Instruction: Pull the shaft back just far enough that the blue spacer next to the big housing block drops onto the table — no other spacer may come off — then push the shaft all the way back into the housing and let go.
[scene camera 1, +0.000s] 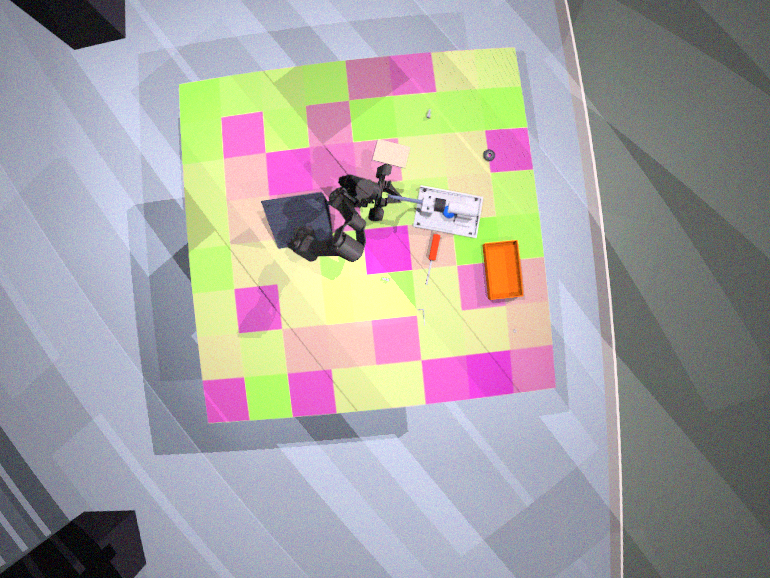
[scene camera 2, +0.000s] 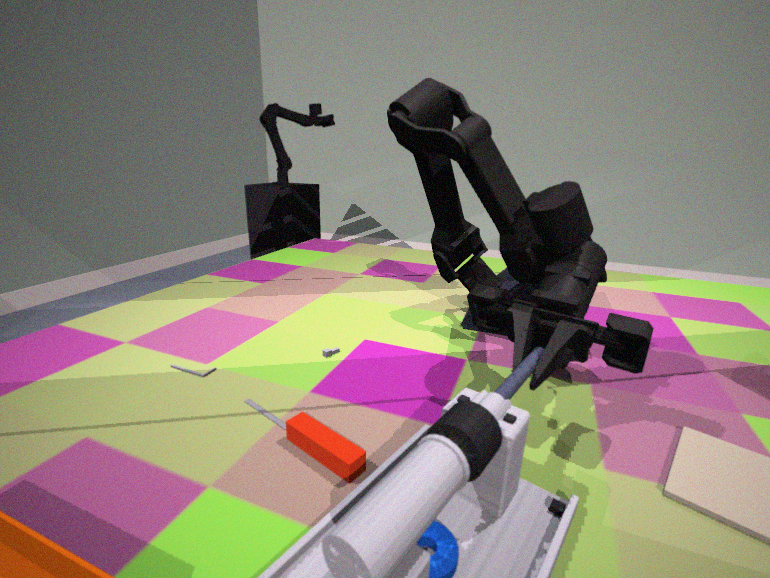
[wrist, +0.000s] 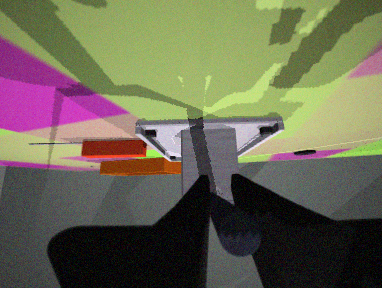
Scene:
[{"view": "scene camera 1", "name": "my gripper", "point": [401, 199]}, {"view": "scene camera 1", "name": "beige card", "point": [387, 152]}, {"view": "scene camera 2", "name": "my gripper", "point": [522, 384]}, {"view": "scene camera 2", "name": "grey-blue shaft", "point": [518, 377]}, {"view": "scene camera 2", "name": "red-handled screwdriver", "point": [347, 460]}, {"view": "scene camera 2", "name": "housing block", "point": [498, 518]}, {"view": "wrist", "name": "my gripper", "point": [219, 181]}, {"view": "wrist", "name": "grey-blue shaft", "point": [239, 233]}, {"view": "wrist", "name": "red-handled screwdriver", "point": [119, 148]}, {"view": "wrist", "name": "housing block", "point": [211, 147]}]

